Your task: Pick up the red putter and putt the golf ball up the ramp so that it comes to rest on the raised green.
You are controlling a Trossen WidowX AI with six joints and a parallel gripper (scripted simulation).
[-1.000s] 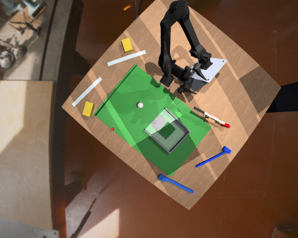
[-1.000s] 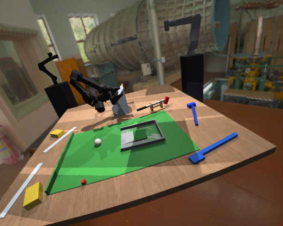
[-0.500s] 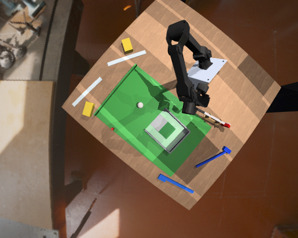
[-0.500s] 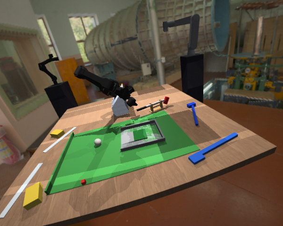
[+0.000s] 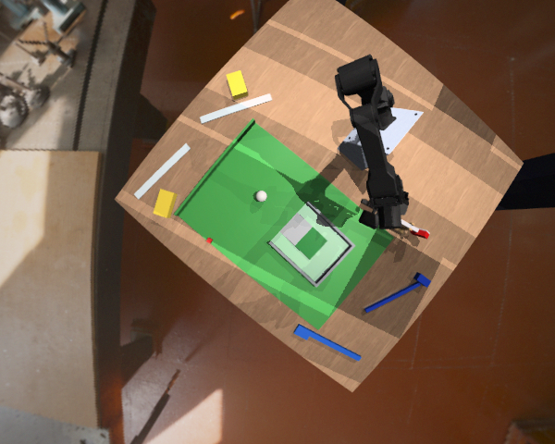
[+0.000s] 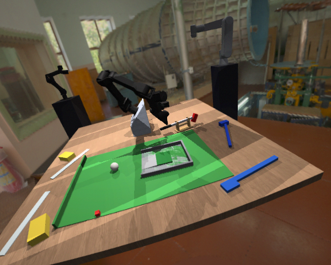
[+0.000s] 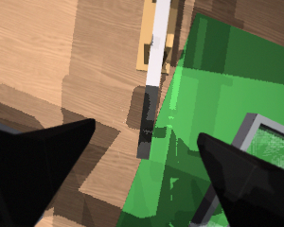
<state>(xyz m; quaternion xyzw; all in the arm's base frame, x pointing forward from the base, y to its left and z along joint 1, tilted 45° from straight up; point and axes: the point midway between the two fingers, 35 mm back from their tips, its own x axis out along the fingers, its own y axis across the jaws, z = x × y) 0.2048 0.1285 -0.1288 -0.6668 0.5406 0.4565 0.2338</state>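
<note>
Right now the red putter is 4 cm behind my gripper tip, 11 cm to the left of it and 4 cm below it. Round my gripper tip: green mat: 28 cm ahead, 16 cm to the right, 9 cm below; white golf ball: 27 cm ahead, 30 cm to the right, 7 cm below; wooden stand: 4 cm behind, 12 cm to the left, 6 cm below.
</note>
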